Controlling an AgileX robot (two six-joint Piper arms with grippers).
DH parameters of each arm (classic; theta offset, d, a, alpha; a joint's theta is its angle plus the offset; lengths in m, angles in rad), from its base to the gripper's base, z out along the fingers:
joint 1: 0 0.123 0 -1.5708
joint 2: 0.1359 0 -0.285 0
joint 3: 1.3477 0 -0.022 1.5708
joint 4: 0 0.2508 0 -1.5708
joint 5: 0 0 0.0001 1.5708
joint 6: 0 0.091 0 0
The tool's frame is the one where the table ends.
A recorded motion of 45 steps. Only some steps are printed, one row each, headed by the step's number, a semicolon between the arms.
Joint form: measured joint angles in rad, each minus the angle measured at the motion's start. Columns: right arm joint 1, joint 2, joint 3, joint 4, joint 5, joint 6; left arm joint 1, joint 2, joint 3, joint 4, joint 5, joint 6.
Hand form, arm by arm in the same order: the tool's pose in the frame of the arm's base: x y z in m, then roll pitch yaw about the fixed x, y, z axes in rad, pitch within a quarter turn. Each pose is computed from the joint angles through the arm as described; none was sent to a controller.
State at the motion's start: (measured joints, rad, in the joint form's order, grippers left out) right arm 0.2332 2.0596 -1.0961 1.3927 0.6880 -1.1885; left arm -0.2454 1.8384 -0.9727 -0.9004 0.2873 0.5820
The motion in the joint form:
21: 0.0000 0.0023 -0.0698 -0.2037 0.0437 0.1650; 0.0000 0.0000 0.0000 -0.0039 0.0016 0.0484
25: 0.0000 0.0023 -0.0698 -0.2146 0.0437 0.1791; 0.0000 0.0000 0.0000 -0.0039 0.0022 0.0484
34: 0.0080 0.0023 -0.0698 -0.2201 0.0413 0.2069; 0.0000 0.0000 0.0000 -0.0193 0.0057 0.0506
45: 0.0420 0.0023 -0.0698 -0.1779 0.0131 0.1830; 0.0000 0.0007 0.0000 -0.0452 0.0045 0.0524
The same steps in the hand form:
21: 0.3630 0.1443 0.1229 2.4544 0.4062 -2.9532; 0.3410 -0.1065 0.1520 -2.7591 0.5341 -3.0994
25: 0.3627 0.1439 0.1225 2.4580 0.3976 -2.9540; 0.3410 -0.1065 0.1520 -2.7588 0.5337 -3.0996
34: 0.3615 0.1466 0.1222 2.4549 0.3813 -2.9646; 0.3409 -0.1070 0.1521 -2.7464 0.5287 -3.0862
45: 0.3598 0.1588 0.1231 2.4507 0.4060 -2.9638; 0.3413 -0.1074 0.1523 -2.7278 0.5239 -3.0594

